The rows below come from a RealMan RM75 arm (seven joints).
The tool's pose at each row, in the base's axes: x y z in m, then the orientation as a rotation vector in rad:
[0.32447 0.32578 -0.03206 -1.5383 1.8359 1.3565]
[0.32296 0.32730 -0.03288 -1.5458 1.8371 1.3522]
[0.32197 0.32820 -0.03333 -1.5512 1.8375 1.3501]
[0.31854 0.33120 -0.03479 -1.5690 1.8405 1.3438]
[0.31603 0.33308 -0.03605 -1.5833 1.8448 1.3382]
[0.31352 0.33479 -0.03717 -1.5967 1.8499 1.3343]
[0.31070 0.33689 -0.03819 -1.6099 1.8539 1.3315]
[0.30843 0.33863 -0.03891 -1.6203 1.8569 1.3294]
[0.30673 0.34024 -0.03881 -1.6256 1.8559 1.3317]
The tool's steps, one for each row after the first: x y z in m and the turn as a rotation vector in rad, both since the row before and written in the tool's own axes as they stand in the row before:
[0.00032 0.00092 0.00208 0.0000 0.0061 -0.0024]
[0.00019 0.00064 0.00124 -0.0007 0.0040 -0.0017]
[0.00061 0.00228 0.00416 -0.0028 0.0141 -0.0041]
[0.00072 0.00161 0.00289 -0.0019 0.0124 -0.0022]
[0.00067 0.00167 0.00269 -0.0028 0.0120 -0.0008]
[0.00043 0.00196 0.00306 -0.0035 0.0112 -0.0011]
[0.00021 0.00161 0.00247 -0.0029 0.0087 -0.0009]
[-0.00052 0.00144 0.00178 -0.0038 0.0027 -0.0011]

